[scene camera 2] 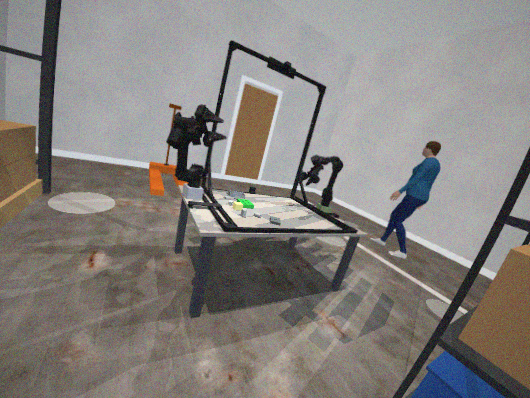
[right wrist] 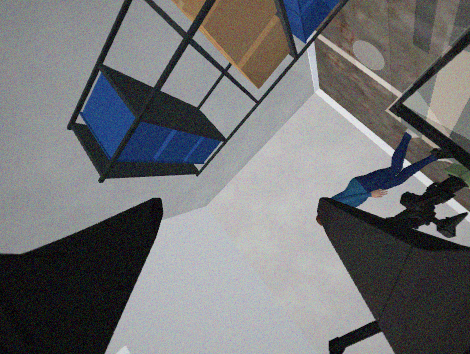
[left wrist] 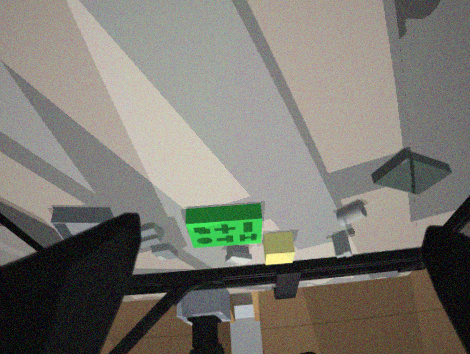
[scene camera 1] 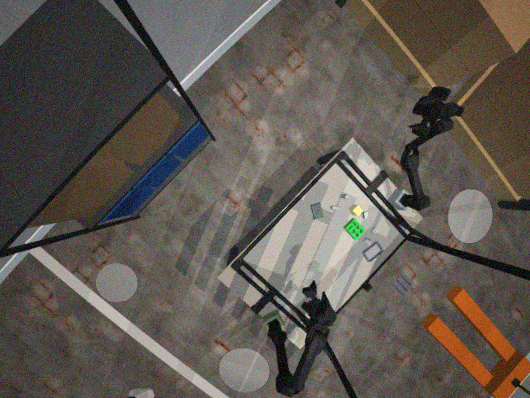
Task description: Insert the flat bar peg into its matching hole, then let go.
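A green board [scene camera 1: 354, 228] [scene camera 2: 245, 203] [left wrist: 224, 226] with several shaped holes lies on the table [scene camera 1: 279, 241] [scene camera 2: 212, 229] near its far end. Several small grey pegs lie around it, such as one [scene camera 1: 334, 207] [left wrist: 350, 212] and another [scene camera 1: 365, 215] [left wrist: 238, 253]. I cannot tell which is the flat bar peg. A yellow block [scene camera 1: 357, 210] [scene camera 2: 237, 205] [left wrist: 278, 247] sits next to the board. My left gripper [scene camera 1: 316, 293] [scene camera 2: 304, 176] is open and empty, above the table's near end, far from the board. My right gripper [scene camera 1: 439, 95] [scene camera 2: 221, 127] [right wrist: 241, 204] is open and empty, raised high off the table and pointing at the wall.
A black camera frame [scene camera 1: 287, 208] [scene camera 2: 308, 142] surrounds the table top. A dark plate [scene camera 1: 316, 210] [left wrist: 395, 175] and a grey frame piece [scene camera 1: 372, 251] lie on the table. A person [scene camera 2: 417, 193] walks nearby. A shelf rack [scene camera 1: 165, 67] and orange blocks [scene camera 1: 443, 336] stand on the floor.
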